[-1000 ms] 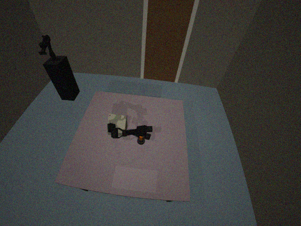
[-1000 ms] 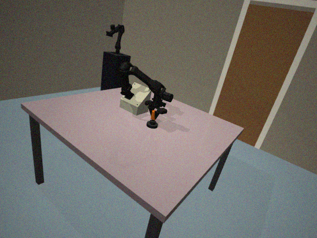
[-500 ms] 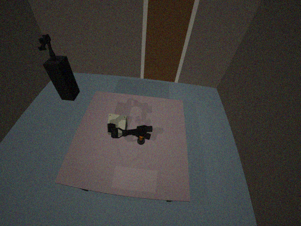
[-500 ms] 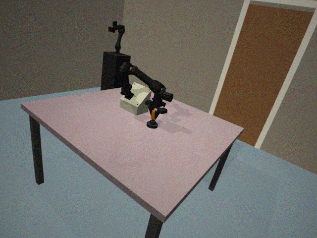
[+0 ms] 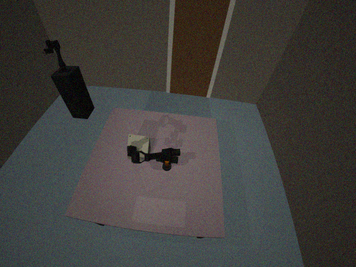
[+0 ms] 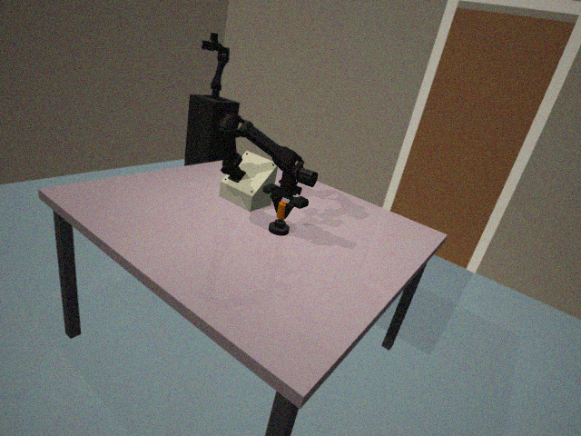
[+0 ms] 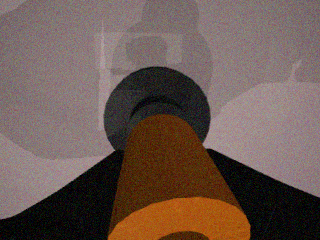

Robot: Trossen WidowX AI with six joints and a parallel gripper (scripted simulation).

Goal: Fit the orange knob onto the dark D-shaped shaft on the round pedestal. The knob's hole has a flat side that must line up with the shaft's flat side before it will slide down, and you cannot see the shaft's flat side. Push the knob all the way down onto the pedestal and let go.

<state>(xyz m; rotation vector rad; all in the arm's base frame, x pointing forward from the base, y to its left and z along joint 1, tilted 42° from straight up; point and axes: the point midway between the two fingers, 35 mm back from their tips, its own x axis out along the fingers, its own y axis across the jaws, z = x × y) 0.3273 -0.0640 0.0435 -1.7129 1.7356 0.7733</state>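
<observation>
Now: the orange knob 2 cm above my gripper tip. Also, from my gripper tip: dark round pedestal (4 cm below).
</observation>
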